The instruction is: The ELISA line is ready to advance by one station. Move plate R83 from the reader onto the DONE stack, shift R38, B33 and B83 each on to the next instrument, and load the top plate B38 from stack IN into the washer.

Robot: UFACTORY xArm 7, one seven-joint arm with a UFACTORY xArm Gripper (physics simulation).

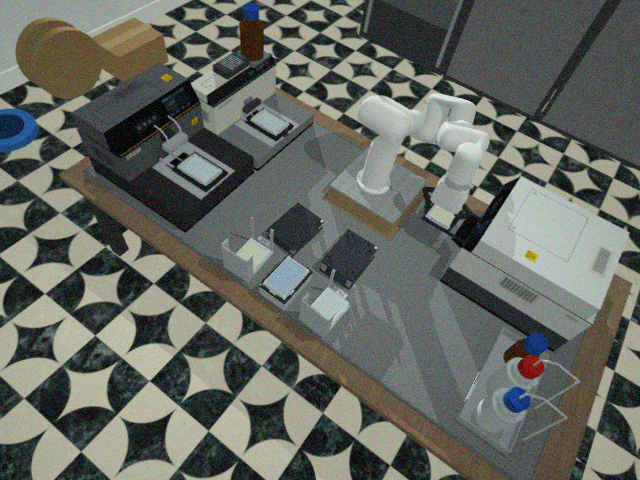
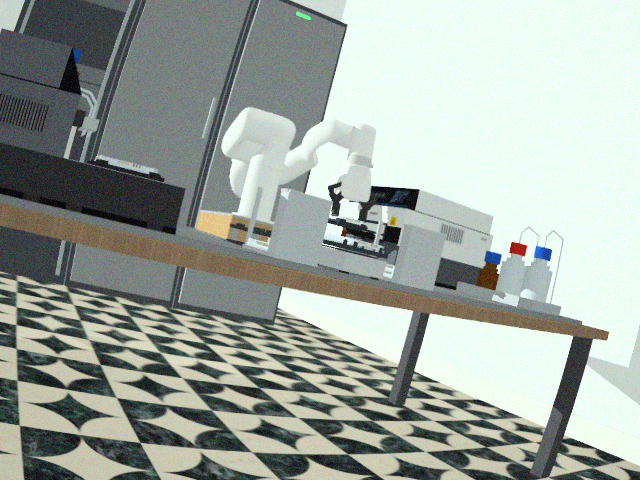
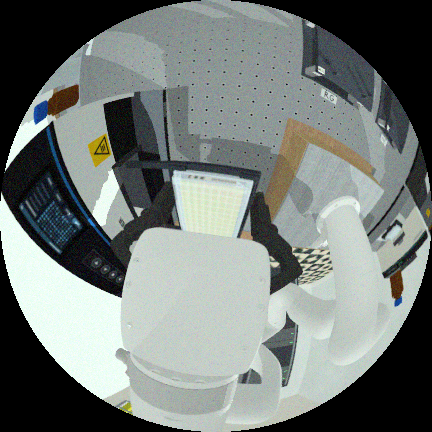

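Pixels of known places: gripper, between the fingertips: [image 1: 439, 217] [image 2: 348, 219] [image 3: 212, 194]; arm's base, origin of its link: [image 1: 373, 181] [image 3: 337, 215].
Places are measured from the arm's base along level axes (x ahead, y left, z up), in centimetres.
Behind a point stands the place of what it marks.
Observation:
A cream well plate [image 1: 440, 216] @[x 1.7, y 28.1, z 7.4 cm] [image 3: 209, 203] @[x 1.1, y 28.1, z 7.5 cm] lies in the black pull-out tray of the white reader [image 1: 532, 229] @[x -2.3, y 52.6, z 20.9 cm] [image 2: 442, 214] @[x 11.4, y 54.6, z 15.7 cm] at the table's right. My gripper [image 1: 444, 210] @[x 2.1, y 27.9, z 7.1 cm] [image 2: 350, 204] [image 3: 212, 194] @[x 2.1, y 27.9, z 7.1 cm] is low over this plate and open. Its dark fingers stand either side of the plate's long edges and do not grip it. Two open plate holders stand near the front edge, one with a cream plate [image 1: 252, 251] @[x 50.3, y -10.5, z -4.6 cm] and one with a white plate [image 1: 329, 302] @[x 46.6, y 20.1, z -3.7 cm]. A blue-tinted plate [image 1: 287, 278] @[x 51.5, y 6.4, z 0.1 cm] lies between them. Plate labels are too small to read.
A black instrument [image 1: 132, 119] @[x 53.8, y -60.4, z 19.8 cm] with a plate [image 1: 199, 169] @[x 44.3, y -42.7, z 4.5 cm] and a white instrument [image 1: 237, 88] @[x 12.7, y -58.1, z 12.9 cm] with a plate [image 1: 270, 123] @[x 7.7, y -45.7, z 1.7 cm] stand at the left. Two black pads [image 1: 296, 228] @[x 34.5, y -5.8, z -2.1 cm] [image 1: 349, 254] @[x 30.7, y 14.2, z -0.2 cm] lie mid-table. Capped bottles [image 1: 520, 376] @[x 31.9, y 73.2, z 7.5 cm] stand at the front right. The arm's base [image 1: 375, 186] @[x 3.5, y 3.1, z 2.8 cm] sits on a wooden block.

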